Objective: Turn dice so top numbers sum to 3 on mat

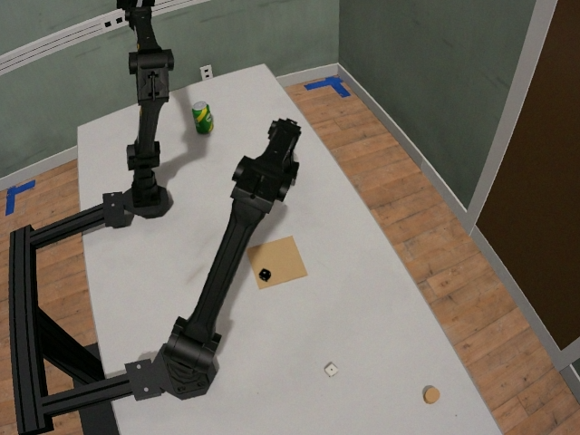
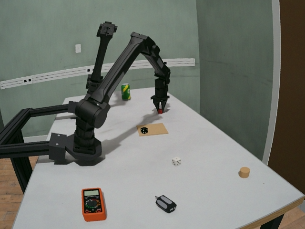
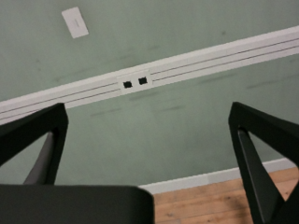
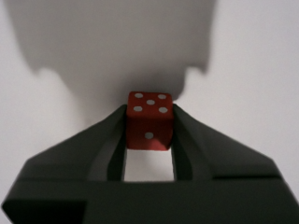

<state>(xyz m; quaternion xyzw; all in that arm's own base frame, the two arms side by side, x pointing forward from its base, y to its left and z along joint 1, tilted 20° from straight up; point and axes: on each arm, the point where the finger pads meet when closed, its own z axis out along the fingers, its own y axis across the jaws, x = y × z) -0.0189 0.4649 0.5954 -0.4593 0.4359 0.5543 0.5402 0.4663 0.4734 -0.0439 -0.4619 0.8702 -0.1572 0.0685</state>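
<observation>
The tan mat is 110 mm behind my right hand, 240 mm to the right of it and 10 mm below it. The rest, counted from my right hand: black device 190 mm behind, 840 mm to the right; then cork cylinder 120 mm ahead, 780 mm to the right; then red die right at my right hand.
</observation>
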